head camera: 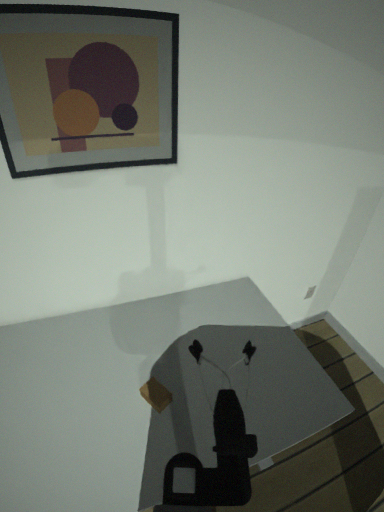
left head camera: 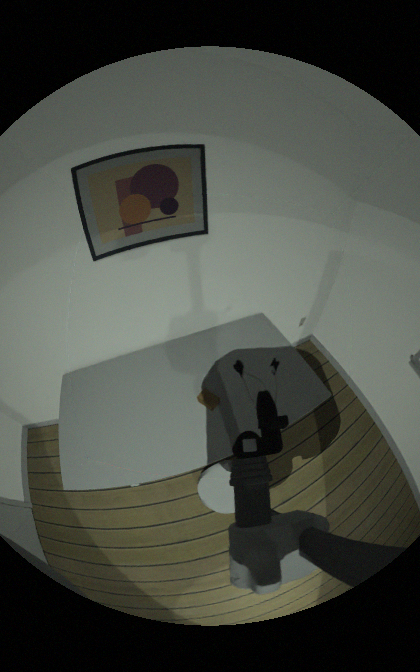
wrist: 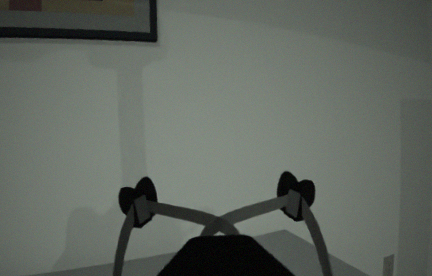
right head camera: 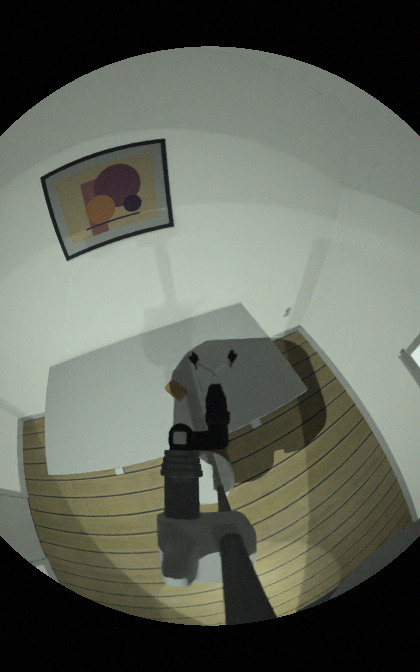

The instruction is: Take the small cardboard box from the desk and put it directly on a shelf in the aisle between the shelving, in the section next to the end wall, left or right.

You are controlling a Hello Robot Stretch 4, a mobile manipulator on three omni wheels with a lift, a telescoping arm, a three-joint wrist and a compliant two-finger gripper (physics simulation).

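Places are measured from the robot's base along level axes (x ahead, y left, z up), in metres.
Pixels of known places: gripper, fingertip midpoint: (head camera: 221,341) (wrist: 216,190).
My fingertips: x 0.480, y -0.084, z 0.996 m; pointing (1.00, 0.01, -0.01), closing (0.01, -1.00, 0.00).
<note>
Behind a point stands the place of what it marks.
The small cardboard box (head camera: 156,395) @[x 0.444, y 0.095, z 0.743 m] (left head camera: 208,400) (right head camera: 176,390) lies on the grey desk (head camera: 75,400) @[x 0.422, y 0.370, z 0.693 m] (left head camera: 120,425) (right head camera: 105,415), at the edge of the robot's shadow. My gripper (head camera: 222,352) @[x 0.480, y -0.084, z 0.996 m] (left head camera: 257,366) (right head camera: 213,358) (wrist: 216,190) @[x 0.480, y -0.084, z 0.996 m] is open and empty, its two fingertips wide apart. It is above the right part of the desk, to the right of the box and a little farther toward the wall. The box does not show in the wrist view. The shelving does not show in these views.
A framed picture (head camera: 176,100) @[x 0.984, y 0.075, z 1.516 m] (left head camera: 205,200) (right head camera: 169,190) hangs on the wall behind the desk. The wood floor (head camera: 300,480) @[x 0.329, y -0.614, z -0.028 m] (left head camera: 125,540) (right head camera: 110,525) lies in front and to the right. A side wall (head camera: 370,310) @[x 1.204, y -1.282, z 0.355 m] stands beyond the desk's right end, with a skirting board along it.
</note>
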